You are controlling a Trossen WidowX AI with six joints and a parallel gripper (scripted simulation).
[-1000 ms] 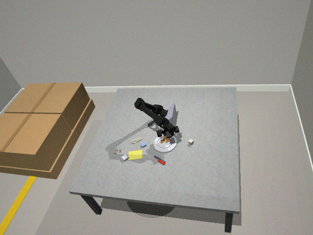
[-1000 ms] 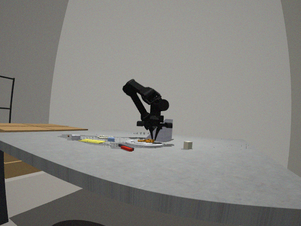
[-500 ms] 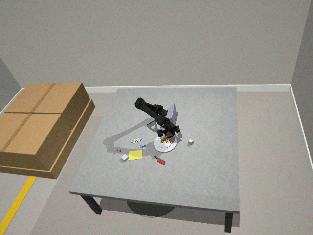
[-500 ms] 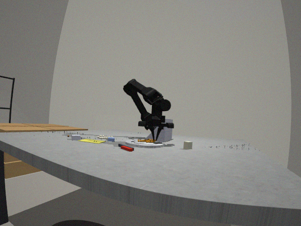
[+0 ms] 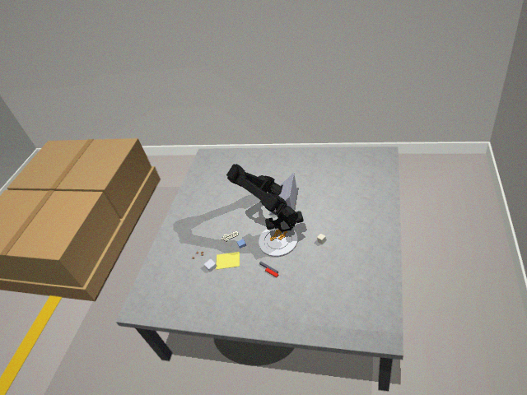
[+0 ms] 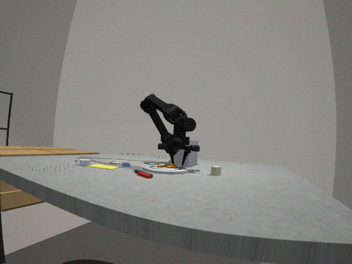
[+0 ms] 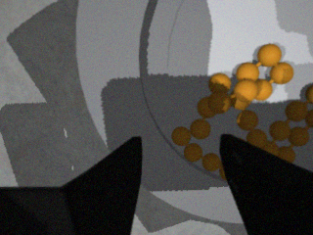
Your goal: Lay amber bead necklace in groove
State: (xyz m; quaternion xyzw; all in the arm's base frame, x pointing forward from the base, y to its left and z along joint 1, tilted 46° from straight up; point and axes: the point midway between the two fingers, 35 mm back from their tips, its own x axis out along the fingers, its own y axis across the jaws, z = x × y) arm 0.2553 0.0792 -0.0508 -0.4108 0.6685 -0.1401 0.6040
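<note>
My gripper tip is now 50 mm short of the round bead board, 30 mm to the left of it and 10 mm above it. The rest, counted from my gripper tip: blue cube 220 mm to the right, 100 mm ahead, 10 mm below; then cream cube 190 mm to the left, 30 mm ahead; then red-handled tool 240 mm ahead, 30 mm to the right, 10 mm below.
</note>
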